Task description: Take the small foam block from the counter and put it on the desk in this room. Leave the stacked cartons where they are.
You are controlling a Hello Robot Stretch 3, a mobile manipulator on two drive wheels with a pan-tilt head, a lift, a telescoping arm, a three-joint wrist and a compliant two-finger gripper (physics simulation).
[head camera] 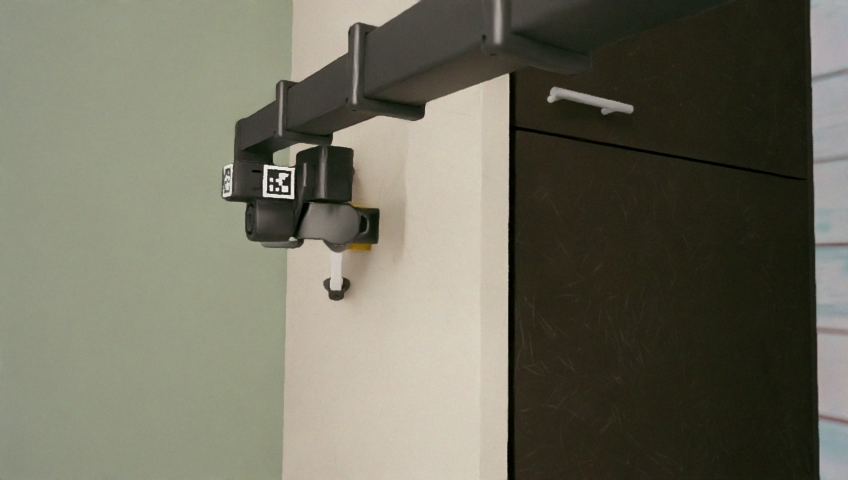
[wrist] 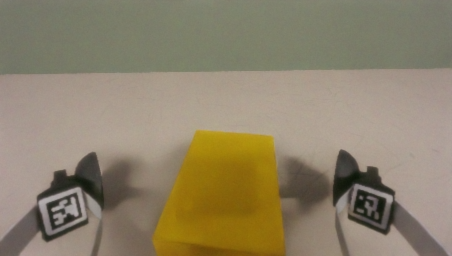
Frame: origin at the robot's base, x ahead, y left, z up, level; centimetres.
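Seen in the pictures: gripper, fingertip midpoint: (wrist: 219, 171).
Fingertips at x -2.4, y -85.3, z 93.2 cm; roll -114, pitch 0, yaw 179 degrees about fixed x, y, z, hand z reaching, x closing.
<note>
Offsets run from my fingertips to a thing's top centre. "*": to the spot under its first point. Level surfaces: height alone.
The small foam block @[dz +2.4, dx -0.4, dy +2.7 cm] (head camera: 360, 245) (wrist: 227, 195) is yellow and lies on the beige counter @[dz -2.1 cm] (head camera: 380, 368) (wrist: 390, 110). In the wrist view it is at the lower middle, between the two fingers and apart from both; its near end is cut off by the frame. My gripper (wrist: 219, 171) is open, with one finger on each side of the block, and casts shadows on the counter. In the head view the wrist hides most of the block and part of the gripper; one finger shows below the wrist. The stacked cartons and the desk do not show in these views.
The green wall (head camera: 142, 237) (wrist: 225, 35) stands along the counter's far edge. The dark cabinet front @[* dz -34.2, dx +8.4, dy +29.6 cm] (head camera: 654, 297) with a light handle @[* dz -17.8, dx -15.9, dy +31.8 cm] (head camera: 589, 99) is on the near side. My extended arm (head camera: 392, 65) reaches across above the counter.
</note>
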